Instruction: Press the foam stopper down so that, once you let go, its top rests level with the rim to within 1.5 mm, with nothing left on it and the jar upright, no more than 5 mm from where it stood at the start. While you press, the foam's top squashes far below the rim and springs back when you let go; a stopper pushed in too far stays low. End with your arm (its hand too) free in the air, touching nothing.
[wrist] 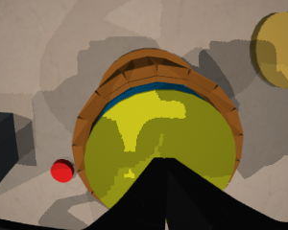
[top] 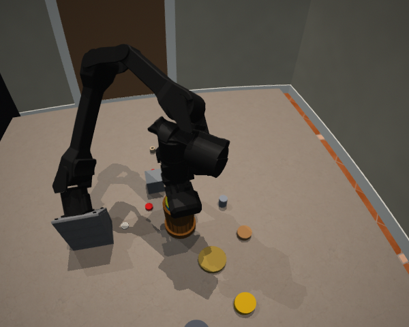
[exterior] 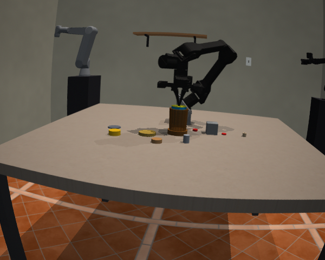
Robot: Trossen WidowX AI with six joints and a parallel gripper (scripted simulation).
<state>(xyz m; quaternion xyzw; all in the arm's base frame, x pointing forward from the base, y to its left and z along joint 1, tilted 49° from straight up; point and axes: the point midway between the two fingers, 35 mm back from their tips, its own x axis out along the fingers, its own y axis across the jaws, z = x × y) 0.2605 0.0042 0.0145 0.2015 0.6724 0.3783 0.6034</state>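
Right now my hand is 5 cm above the foam stopper. Also, from my hand: small grey cylinder (14 cm below, 13 cm ahead, 6 cm to the left); then olive disc (14 cm below, 11 cm to the right, 8 cm ahead); then red button (15 cm below, 9 cm behind, 6 cm to the left).
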